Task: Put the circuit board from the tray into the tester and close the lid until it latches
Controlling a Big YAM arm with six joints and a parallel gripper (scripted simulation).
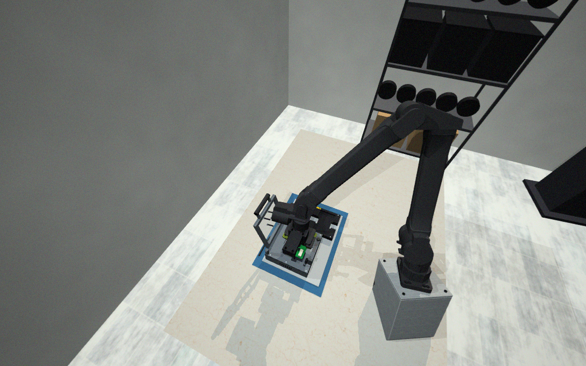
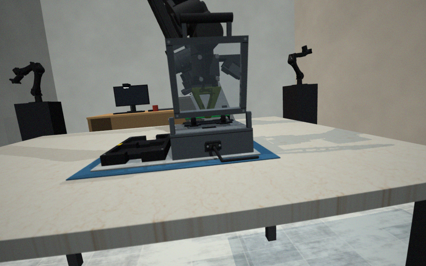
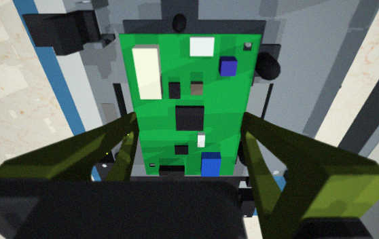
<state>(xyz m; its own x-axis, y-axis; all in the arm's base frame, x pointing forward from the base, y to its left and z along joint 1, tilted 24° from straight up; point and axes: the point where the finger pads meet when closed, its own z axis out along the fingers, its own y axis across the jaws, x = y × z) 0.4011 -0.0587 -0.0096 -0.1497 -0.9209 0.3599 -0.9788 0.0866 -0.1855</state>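
The green circuit board lies right at my hand. The rest, counted from my hand: latch hook: 5 cm behind, 7 cm to the left; then dark plate: 1 cm ahead, 2 cm below; then clear lid: 12 cm ahead, 2 cm to the right, 9 cm above.
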